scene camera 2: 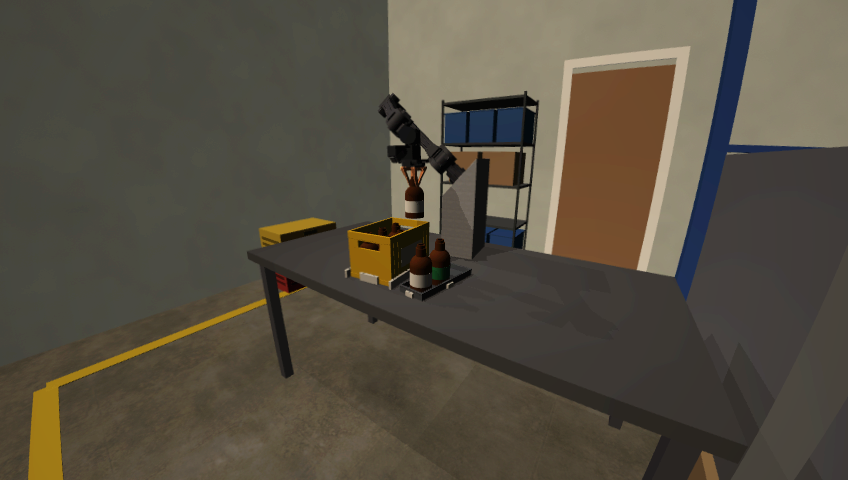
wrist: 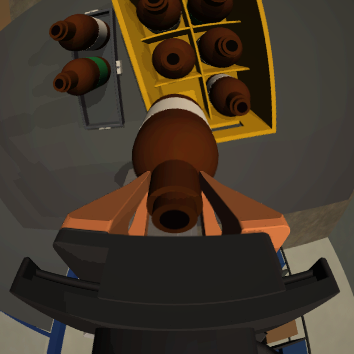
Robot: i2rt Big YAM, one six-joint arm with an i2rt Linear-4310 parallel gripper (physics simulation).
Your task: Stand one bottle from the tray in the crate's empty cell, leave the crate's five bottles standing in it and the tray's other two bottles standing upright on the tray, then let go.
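Frame: origin at the arm's base, x back, y right, z up, level; centimetres.
Seen in the pictures: gripper, fingertip midpoint: (scene camera 2: 414,186) (wrist: 174,178); arm's base, link origin: (scene camera 2: 463,181).
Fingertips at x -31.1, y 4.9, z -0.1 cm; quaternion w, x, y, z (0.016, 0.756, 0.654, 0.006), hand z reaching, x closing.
Pixels of each thing's middle, then the offset from my fingertips to it. "*": a spot on its surface instead. Level surfaces: height alone.
- brown bottle with a white label, body centre: (wrist: 174,151) (scene camera 2: 414,197) dx +0.1, dy +0.0, dz -4.1 cm
- yellow crate, body centre: (wrist: 196,51) (scene camera 2: 391,248) dx -8.5, dy +4.7, dz -23.3 cm
- empty cell, surface spot: (wrist: 175,90) * dx -0.3, dy -0.1, dz -31.2 cm
- white-label bottle, body centre: (wrist: 78,32) (scene camera 2: 420,267) dx -17.3, dy -15.5, dz -23.8 cm
- green-label bottle, body centre: (wrist: 80,75) (scene camera 2: 439,260) dx -8.6, dy -17.2, dz -23.8 cm
- dark tray, surface spot: (wrist: 102,111) * dx +1.4, dy -18.3, dz -31.5 cm
- dark grey table, surface height: dz -32.0 cm
My gripper (scene camera 2: 413,180) (wrist: 174,178) is shut on the neck of a brown bottle with a white label (scene camera 2: 414,194) (wrist: 175,142), held upright above the far end of the yellow crate (scene camera 2: 370,261) (wrist: 250,136). In the wrist view five brown bottles stand in the crate's cells. The empty cell (wrist: 175,90) is at the near left corner, partly hidden by the held bottle. A white-label bottle (scene camera 2: 420,265) (wrist: 90,32) and a green-label bottle (scene camera 2: 439,258) (wrist: 82,76) stand upright on the dark tray (scene camera 2: 461,275) (wrist: 102,111) beside the crate.
The crate and tray sit on a dark grey table (scene camera 2: 535,309) (wrist: 45,165), with small pale blocks at their edges. The arm's grey pedestal (scene camera 2: 465,220) rises behind them. A shelf rack (scene camera 2: 442,121) and a door (scene camera 2: 615,166) are farther back.
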